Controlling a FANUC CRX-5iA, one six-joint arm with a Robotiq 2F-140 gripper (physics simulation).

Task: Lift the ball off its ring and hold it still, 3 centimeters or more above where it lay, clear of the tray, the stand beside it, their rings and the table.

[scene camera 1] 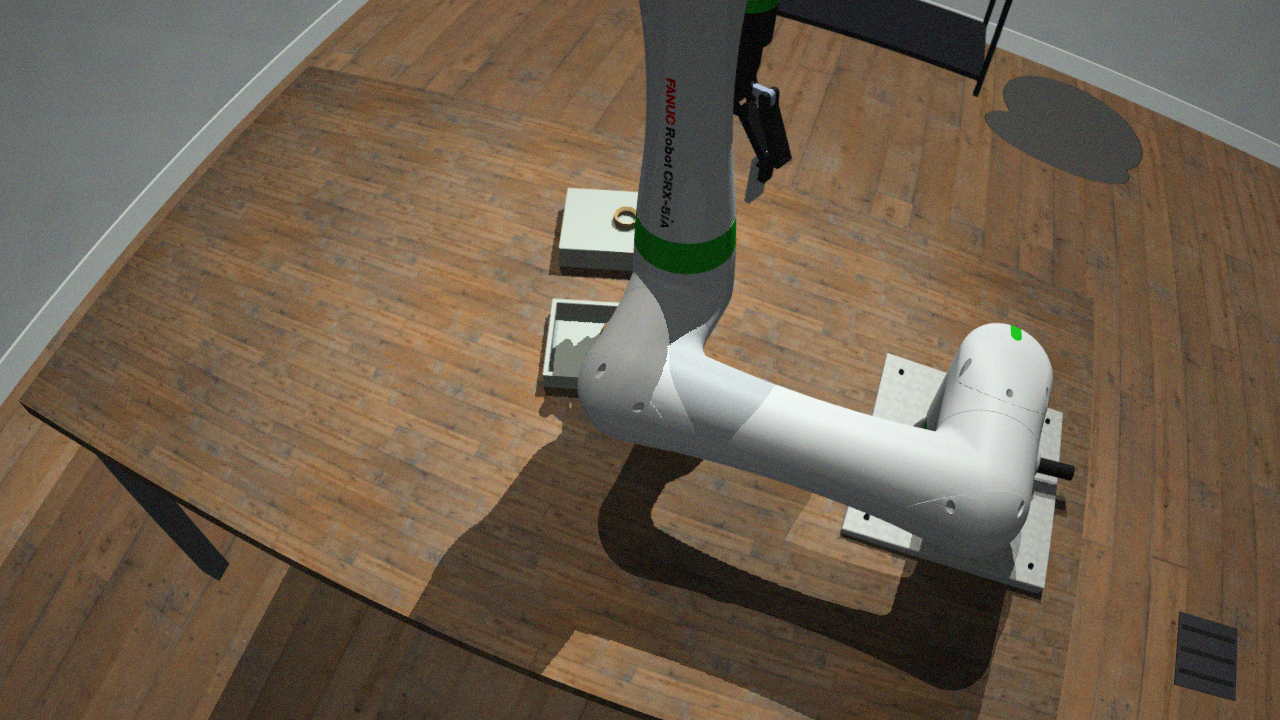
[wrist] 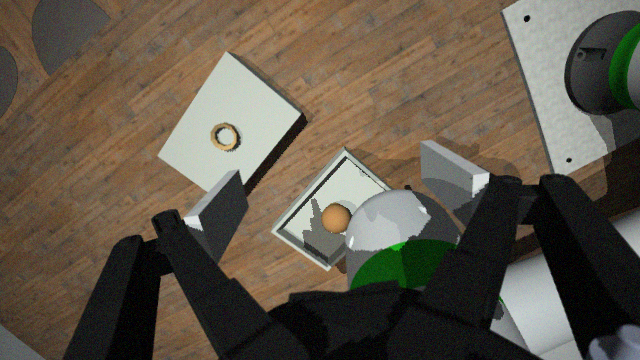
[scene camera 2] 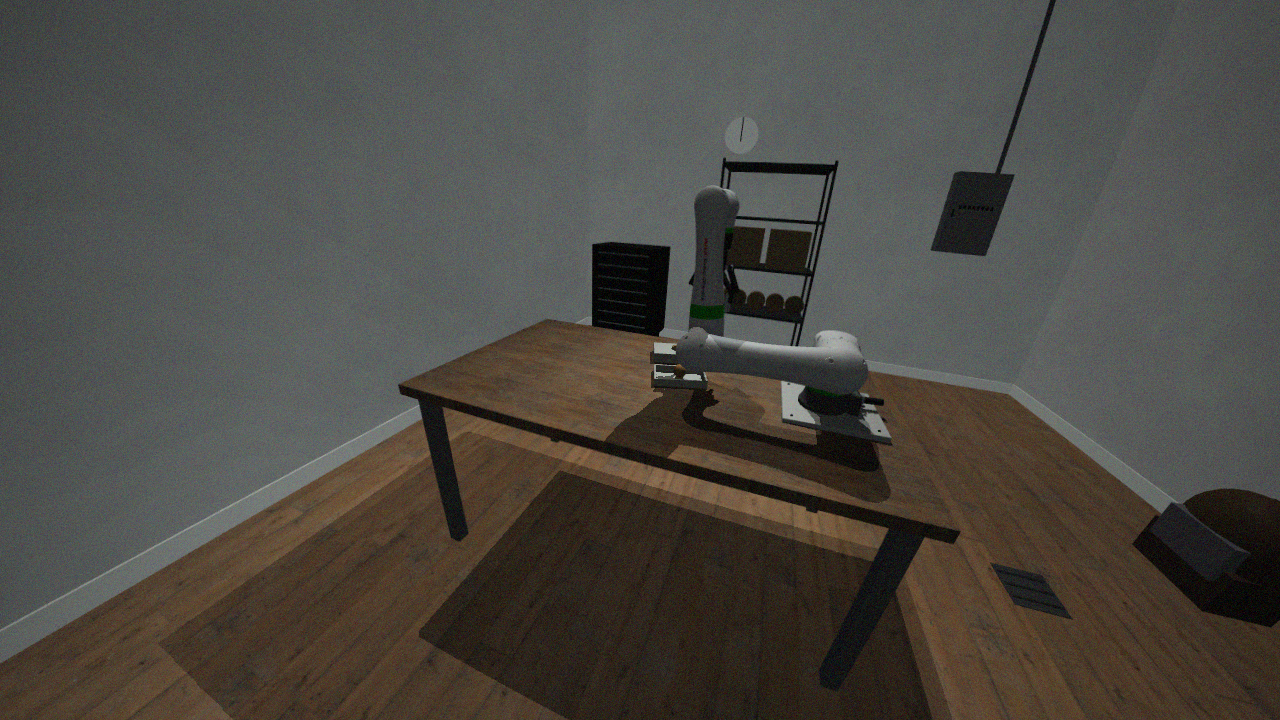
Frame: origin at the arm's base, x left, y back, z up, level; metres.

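Seen in the pictures: gripper, fingertip midpoint: (wrist: 331, 175); arm's base at its link origin: (wrist: 609, 65) (scene camera 2: 821, 404).
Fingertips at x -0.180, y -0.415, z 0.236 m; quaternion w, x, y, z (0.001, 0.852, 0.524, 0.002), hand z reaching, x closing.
Observation:
Offsets run from my fingertips to a thing's top centre. "*": to the spot under its first point.
The orange-brown ball {dz -0.190, dx +0.135, dy -0.074 m} (scene camera 2: 680, 370) (wrist: 335, 218) sits in the pale tray {dz -0.221, dx +0.135, dy -0.074 m} (scene camera 1: 572, 331) (scene camera 2: 680, 384) (wrist: 345, 181); in scene camera 1 the arm hides it. The ball's own ring does not show beneath it. The pale stand (scene camera 1: 592, 228) (scene camera 2: 663, 349) (wrist: 265, 115) beside the tray bears an empty tan ring {* dz -0.199, dx -0.063, dy -0.138 m} (scene camera 1: 615, 219) (wrist: 214, 136). My gripper (wrist: 331, 175) is open and empty, high above the table. In the wrist view the ball shows between its widely spread fingers, well beyond them. In scene camera 1 the arm hides part of the gripper.
The arm's elbow (scene camera 1: 626, 367) (wrist: 400, 220) hides the tray's right part in scene camera 1 and in the wrist view. The base plate (scene camera 1: 904, 389) (wrist: 530, 60) lies on the table to the right. A shelf rack (scene camera 2: 778, 167) and a black drawer cabinet (scene camera 2: 630, 286) stand behind the table.

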